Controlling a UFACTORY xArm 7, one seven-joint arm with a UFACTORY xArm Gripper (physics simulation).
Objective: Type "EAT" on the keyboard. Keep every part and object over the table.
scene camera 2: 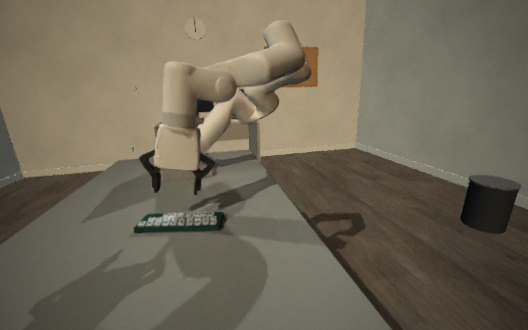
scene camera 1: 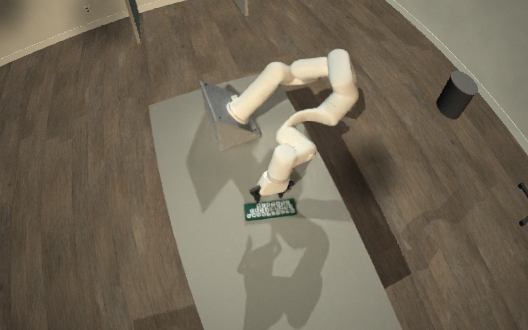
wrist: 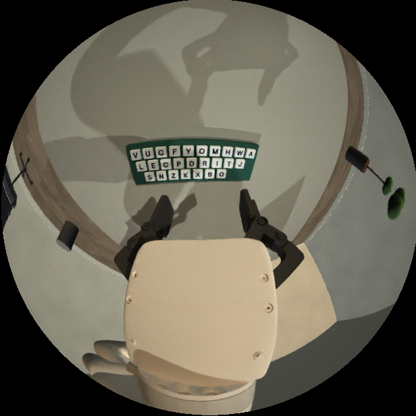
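Seen in the pictures: gripper, fingertip midpoint: (scene camera 2: 176, 191) (scene camera 1: 268, 197); arm's base, origin of the base link: (scene camera 1: 237, 113).
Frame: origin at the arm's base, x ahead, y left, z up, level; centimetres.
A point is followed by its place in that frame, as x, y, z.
Observation:
A green keyboard (scene camera 1: 270, 209) {44.4, -6.7, -7.4} (scene camera 2: 179, 221) {46.0, -6.8, -7.2} (wrist: 191, 163) with white letter keys lies flat on the table. In the wrist view its far row reads V U G F Y O M H W A, its middle row L E C P D R I T J, its near row S N Z K X B Q. The E key (wrist: 153, 165) is near the left end, the A key (wrist: 250, 154) at the far right corner, the T key (wrist: 229, 163) right of centre. My gripper (scene camera 1: 269, 198) {41.8, -6.6, -1.2} (scene camera 2: 177, 192) {41.8, -6.6, -1.2} (wrist: 204, 200) is open and empty, pointing down above the table, on the robot-base side of the keyboard.
The grey table (scene camera 1: 215, 260) {53.7, -35.1, -9.2} (scene camera 2: 300, 280) {71.0, 11.8, -9.1} has long side edges with wood floor beyond. The robot's wedge-shaped base (scene camera 1: 237, 140) {9.7, -4.7, -5.7} stands at its back end. A dark cylindrical bin (scene camera 1: 457, 95) (scene camera 2: 490, 205) stands on the floor to the right. Arm shadows fall across the table.

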